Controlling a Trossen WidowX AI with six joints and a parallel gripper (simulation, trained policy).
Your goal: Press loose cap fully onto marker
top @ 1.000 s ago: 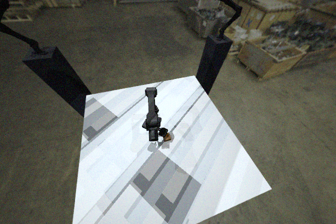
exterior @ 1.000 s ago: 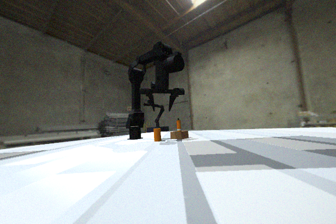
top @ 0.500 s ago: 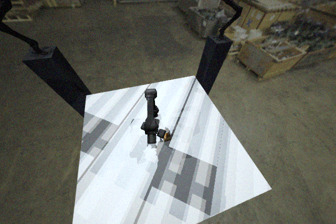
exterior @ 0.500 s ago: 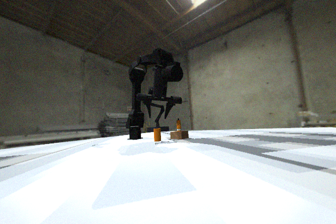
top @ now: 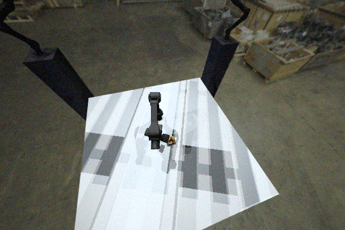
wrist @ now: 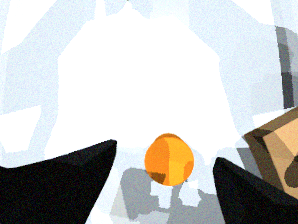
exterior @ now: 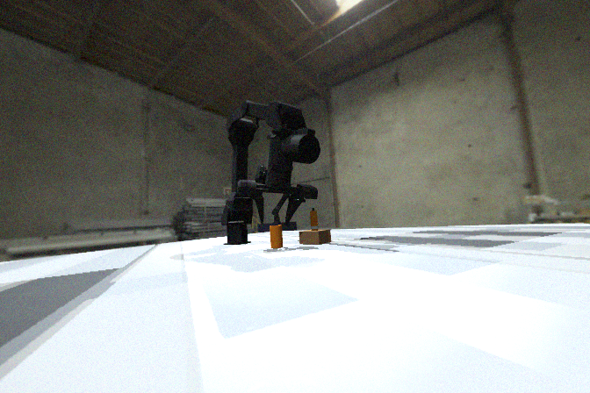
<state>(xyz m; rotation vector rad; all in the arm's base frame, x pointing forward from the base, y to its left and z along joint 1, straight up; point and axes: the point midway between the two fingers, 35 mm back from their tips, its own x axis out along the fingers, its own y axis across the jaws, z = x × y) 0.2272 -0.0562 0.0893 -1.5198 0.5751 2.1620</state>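
Right now the orange cap is 30 mm below my gripper tip. Round my gripper tip: tan holder block: 50 mm ahead, 100 mm to the left, 40 mm below; orange marker: 50 mm ahead, 100 mm to the left, 10 mm above.
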